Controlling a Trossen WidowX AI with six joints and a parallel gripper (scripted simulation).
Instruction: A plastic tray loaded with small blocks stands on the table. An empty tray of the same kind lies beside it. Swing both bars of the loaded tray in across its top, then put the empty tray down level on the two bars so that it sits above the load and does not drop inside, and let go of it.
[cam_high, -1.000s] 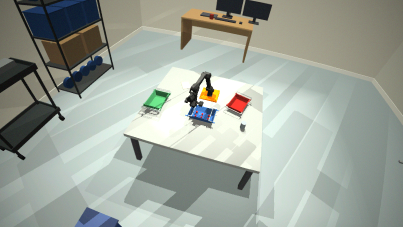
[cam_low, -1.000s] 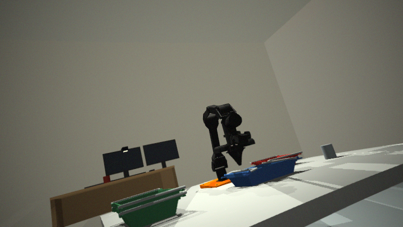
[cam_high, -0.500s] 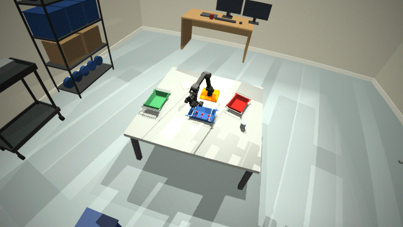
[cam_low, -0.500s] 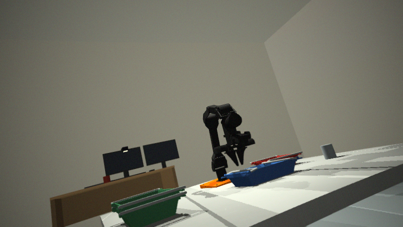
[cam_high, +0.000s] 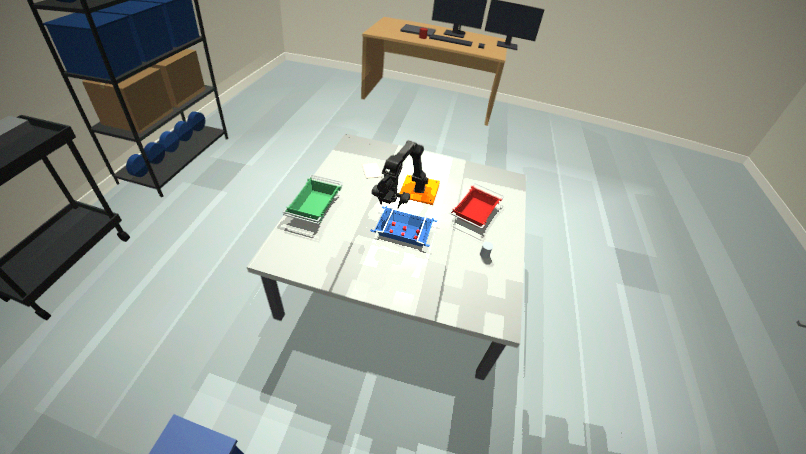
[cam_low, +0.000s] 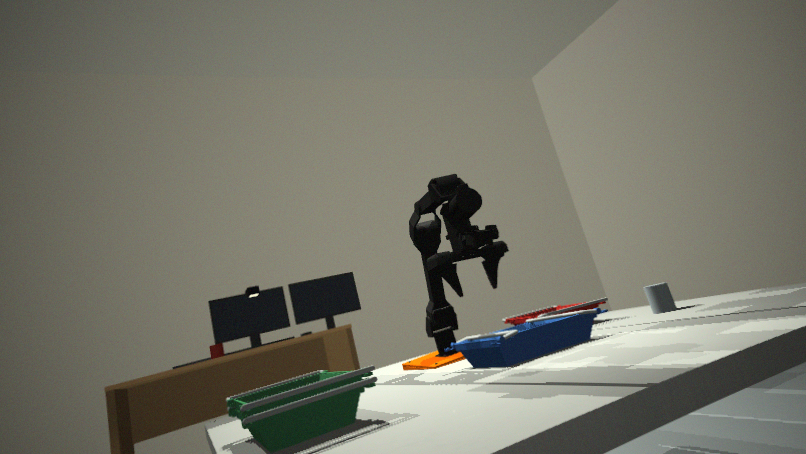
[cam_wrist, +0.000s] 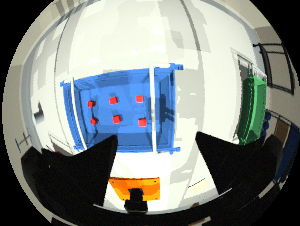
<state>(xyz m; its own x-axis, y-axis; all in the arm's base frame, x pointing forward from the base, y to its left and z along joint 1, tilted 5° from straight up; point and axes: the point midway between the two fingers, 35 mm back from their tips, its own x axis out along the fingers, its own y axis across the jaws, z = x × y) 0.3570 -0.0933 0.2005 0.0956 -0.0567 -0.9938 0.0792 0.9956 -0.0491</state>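
Now: the red tray 46 cm to the left of my gripper tip, 29 cm behind it and 11 cm below it. Round my gripper tip: paper 47 cm behind, 22 cm to the right, 15 cm below; grey cup 53 cm to the left, 12 cm below, 3 cm ahead.
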